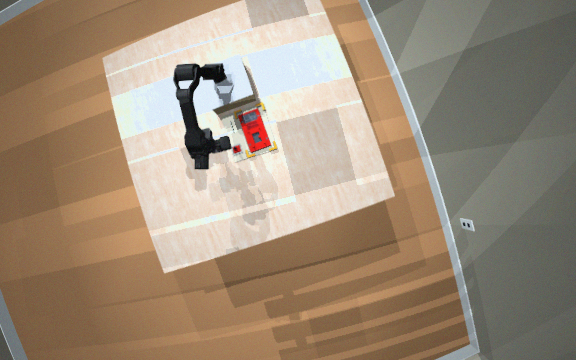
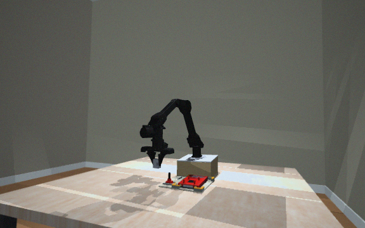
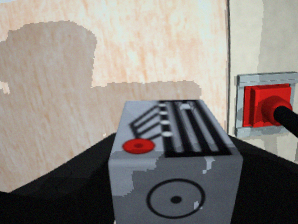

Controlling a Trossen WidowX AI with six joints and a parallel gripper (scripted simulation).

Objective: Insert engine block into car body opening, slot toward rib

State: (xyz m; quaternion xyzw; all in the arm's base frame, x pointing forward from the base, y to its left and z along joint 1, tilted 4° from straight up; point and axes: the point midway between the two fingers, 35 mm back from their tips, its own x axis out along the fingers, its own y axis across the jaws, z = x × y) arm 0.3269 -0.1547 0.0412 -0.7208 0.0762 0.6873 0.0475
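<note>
Right now my gripper tip is 80 mm to the right of the black upright pin, 50 mm above it and 20 mm short of it. The rest, counted from my gripper tip: grey engine block: 10 mm above.
</note>
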